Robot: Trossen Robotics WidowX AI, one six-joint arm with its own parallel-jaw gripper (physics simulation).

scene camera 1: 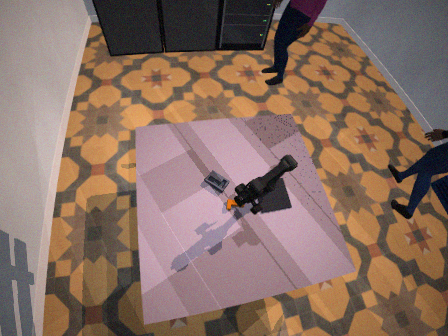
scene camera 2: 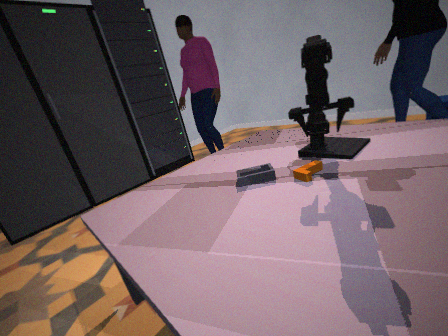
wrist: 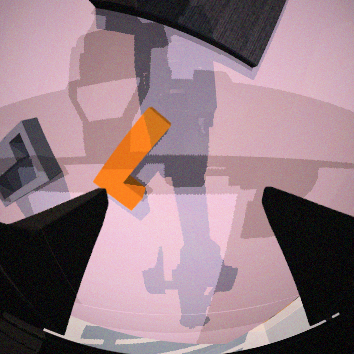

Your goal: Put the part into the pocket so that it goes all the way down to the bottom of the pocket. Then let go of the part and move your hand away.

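Places are measured from the arm's base along level axes (x left, y back, z up), in centimetres.
Pixels of known places: gripper, fingertip midpoint: (scene camera 1: 245, 203) (scene camera 2: 322, 134) (wrist: 186, 195); arm's base, origin of the base link: (scene camera 1: 265, 188) (scene camera 2: 317, 146).
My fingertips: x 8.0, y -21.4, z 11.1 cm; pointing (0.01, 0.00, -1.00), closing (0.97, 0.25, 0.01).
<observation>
For each thing: its top centre in the pictures, then the offset to it from my fingertips. Level surfaces: height alone.
- orange L-shaped piece, middle of its top: (wrist: 137, 163) (scene camera 2: 310, 166) (scene camera 1: 235, 204) dz -10.5, dx -4.1, dy -2.8 cm
- grey block, middle of its top: (wrist: 8, 170) (scene camera 2: 254, 170) (scene camera 1: 217, 180) dz -9.9, dx -23.9, dy -7.8 cm
- pink table, its level: dz -13.5 cm
The part, an orange L-shaped piece (scene camera 1: 231, 204) (scene camera 2: 306, 171) (wrist: 131, 150), lies flat on the table. Its short leg shows near the left fingertip in the wrist view. The pocket is in a grey block (scene camera 1: 216, 181) (scene camera 2: 255, 175) (wrist: 46, 150), which stands apart from the part, at the left edge of the wrist view, where it is partly cut off. The pocket looks empty. My gripper (scene camera 1: 247, 201) (scene camera 2: 320, 131) (wrist: 186, 195) is wide open and empty, above the table. The part lies left of the gap between the fingers in the wrist view.
The arm's black base plate (scene camera 1: 281, 201) (scene camera 2: 345, 147) (wrist: 225, 30) stands on the pink table (scene camera 1: 170, 295) (scene camera 2: 175, 270), close behind the part. Shadows of the arm fall across the table. Dark cabinets (scene camera 1: 190, 25) (scene camera 2: 45, 110) and two people stand beyond the table.
</observation>
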